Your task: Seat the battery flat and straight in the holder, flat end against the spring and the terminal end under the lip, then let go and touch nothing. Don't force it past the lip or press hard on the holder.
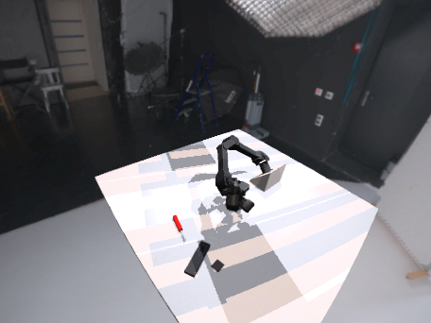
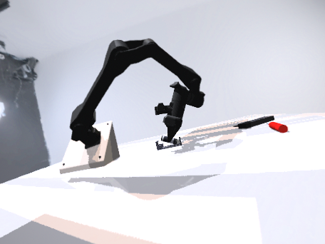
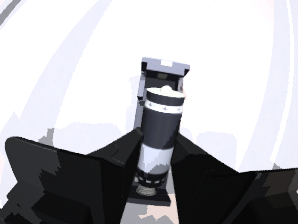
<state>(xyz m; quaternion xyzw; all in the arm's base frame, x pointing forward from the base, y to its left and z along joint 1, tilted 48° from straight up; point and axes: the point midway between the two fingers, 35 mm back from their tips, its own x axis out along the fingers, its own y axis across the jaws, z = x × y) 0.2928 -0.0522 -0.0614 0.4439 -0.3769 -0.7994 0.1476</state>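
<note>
My gripper tip is now 1 cm below the silver battery. The rest, counted from my gripper tip: red-handled screwdriver: 33 cm ahead, 10 cm to the right, 1 cm below; then dark square: 34 cm ahead, 14 cm to the left, 2 cm below; then long black bar: 38 cm ahead, 6 cm to the left, 1 cm below.
</note>
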